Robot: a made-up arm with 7 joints.
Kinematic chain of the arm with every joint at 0, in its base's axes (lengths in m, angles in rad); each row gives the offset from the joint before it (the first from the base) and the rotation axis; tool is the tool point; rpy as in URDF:
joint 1: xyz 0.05 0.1 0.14 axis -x
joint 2: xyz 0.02 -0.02 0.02 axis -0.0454 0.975 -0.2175
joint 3: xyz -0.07 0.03 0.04 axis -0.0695 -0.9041 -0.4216
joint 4: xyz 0 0.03 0.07 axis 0.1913 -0.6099 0.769
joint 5: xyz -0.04 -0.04 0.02 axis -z
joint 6: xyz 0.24 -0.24 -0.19 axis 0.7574 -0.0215 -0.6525
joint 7: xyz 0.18 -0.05 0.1 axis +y
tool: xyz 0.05 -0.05 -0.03 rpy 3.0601 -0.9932 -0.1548
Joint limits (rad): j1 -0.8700..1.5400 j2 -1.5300..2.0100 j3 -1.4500..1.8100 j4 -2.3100..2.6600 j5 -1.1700..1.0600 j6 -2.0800..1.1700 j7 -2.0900..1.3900
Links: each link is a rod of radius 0.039 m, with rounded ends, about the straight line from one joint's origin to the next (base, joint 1, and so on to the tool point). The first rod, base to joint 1, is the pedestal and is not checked.
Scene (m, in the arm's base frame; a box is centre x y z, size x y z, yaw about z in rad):
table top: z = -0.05
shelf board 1: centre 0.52 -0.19 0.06 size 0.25 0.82 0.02 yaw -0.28
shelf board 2: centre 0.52 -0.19 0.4 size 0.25 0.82 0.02 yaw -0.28
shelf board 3: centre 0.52 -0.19 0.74 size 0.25 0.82 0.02 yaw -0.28
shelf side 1: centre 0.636 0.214 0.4 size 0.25 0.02 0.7 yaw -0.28
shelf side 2: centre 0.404 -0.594 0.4 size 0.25 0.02 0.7 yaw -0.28
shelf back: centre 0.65 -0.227 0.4 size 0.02 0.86 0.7 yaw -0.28
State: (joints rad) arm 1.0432 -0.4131 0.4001 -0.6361 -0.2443 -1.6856 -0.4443
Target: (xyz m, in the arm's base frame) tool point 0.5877 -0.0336 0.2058
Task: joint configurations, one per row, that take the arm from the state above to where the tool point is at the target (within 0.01 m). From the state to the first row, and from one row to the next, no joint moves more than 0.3 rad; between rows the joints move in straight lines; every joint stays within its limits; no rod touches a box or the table.
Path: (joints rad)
1: 0.9735 -0.2089 0.3857 -0.4463 -0.2354 -1.4290 -0.4441
2: 0.9038 -0.0046 0.3713 -0.2564 -0.2265 -1.1725 -0.4439
3: 0.8341 0.1996 0.3569 -0.0666 -0.2177 -0.9159 -0.4437
4: 0.7645 0.4038 0.3425 0.1232 -0.2088 -0.6594 -0.4436
5: 0.6948 0.6081 0.3281 0.3131 -0.1999 -0.4028 -0.4434
6: 0.6251 0.8123 0.3138 0.5029 -0.1910 -0.1462 -0.4432

